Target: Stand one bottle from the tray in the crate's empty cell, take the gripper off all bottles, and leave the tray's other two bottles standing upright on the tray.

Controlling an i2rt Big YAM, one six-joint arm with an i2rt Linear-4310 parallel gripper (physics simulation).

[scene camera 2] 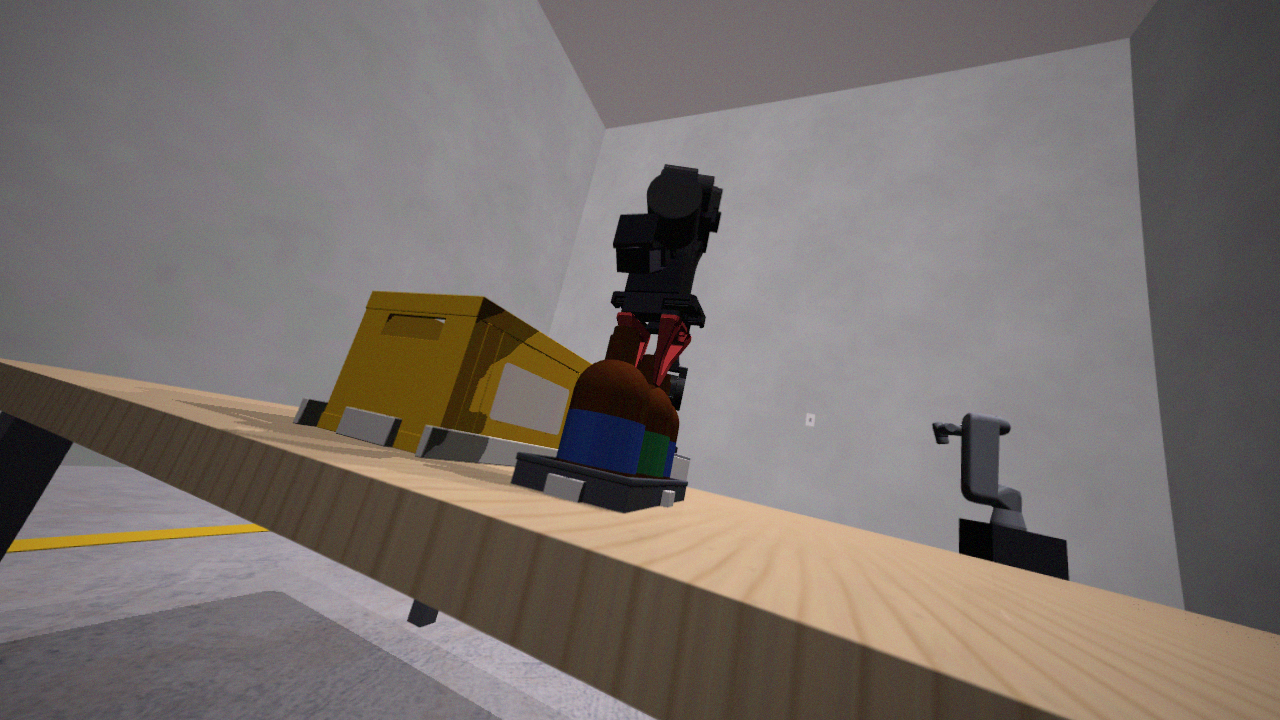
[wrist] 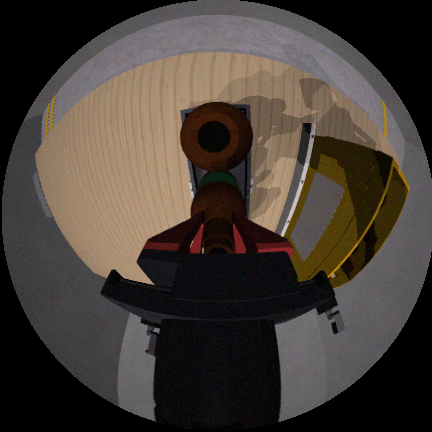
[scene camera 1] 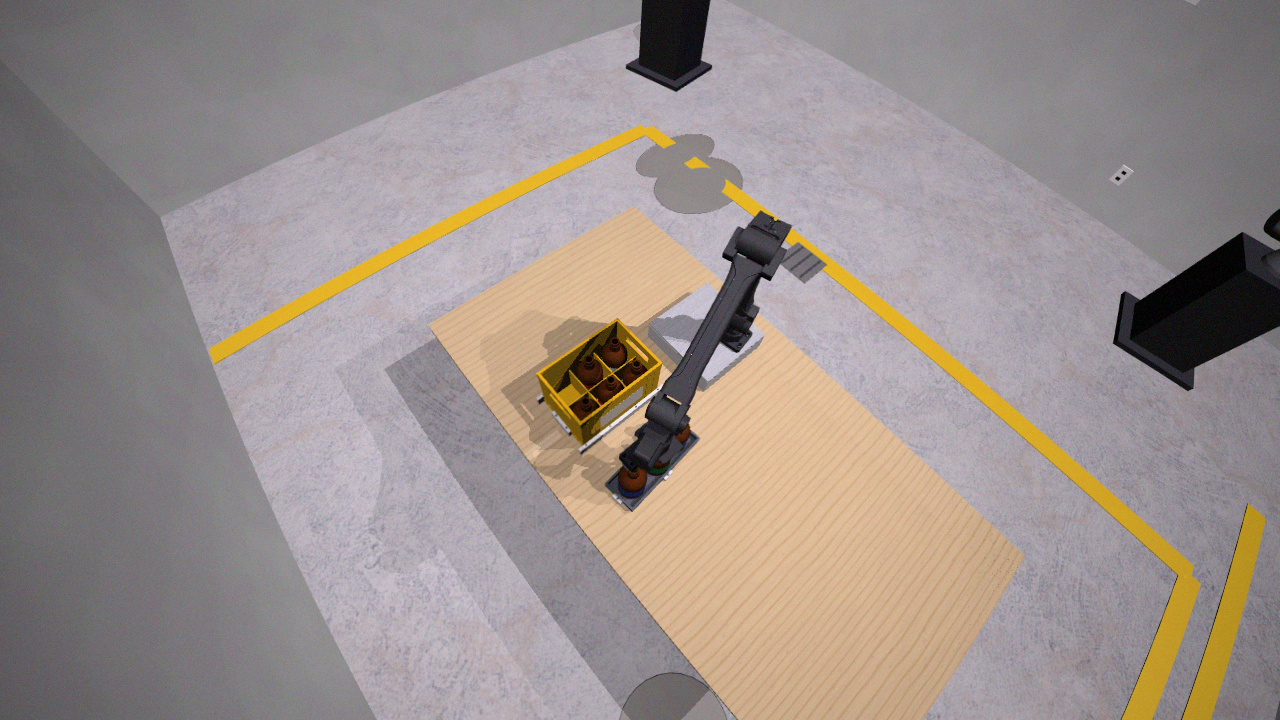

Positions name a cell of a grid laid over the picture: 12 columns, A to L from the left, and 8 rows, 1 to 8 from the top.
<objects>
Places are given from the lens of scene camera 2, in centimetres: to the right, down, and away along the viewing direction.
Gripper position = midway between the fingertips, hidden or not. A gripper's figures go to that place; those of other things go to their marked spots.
my gripper (scene camera 2: G5): 0, 3, 46
green-banded bottle (scene camera 2: G6): 1, 10, 42
</objects>
